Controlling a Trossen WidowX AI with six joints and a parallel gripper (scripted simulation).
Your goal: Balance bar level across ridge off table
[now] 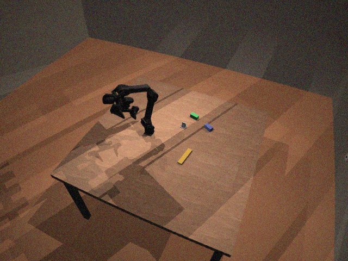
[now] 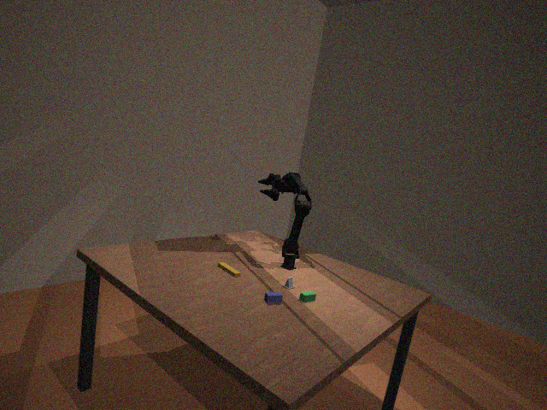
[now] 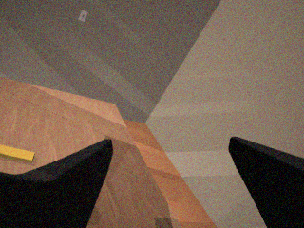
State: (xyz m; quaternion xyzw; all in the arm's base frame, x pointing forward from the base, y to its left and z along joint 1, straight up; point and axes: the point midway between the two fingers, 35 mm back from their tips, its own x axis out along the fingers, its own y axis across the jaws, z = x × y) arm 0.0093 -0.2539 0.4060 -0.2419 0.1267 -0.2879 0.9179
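My gripper tip is now 390 mm above the yellow bar, 310 mm short of it and 160 mm to the right of it. Also, from my gripper tip: blue block: 510 mm to the left, 390 mm below, 380 mm ahead; then green block: 580 mm to the left, 390 mm below, 230 mm ahead.
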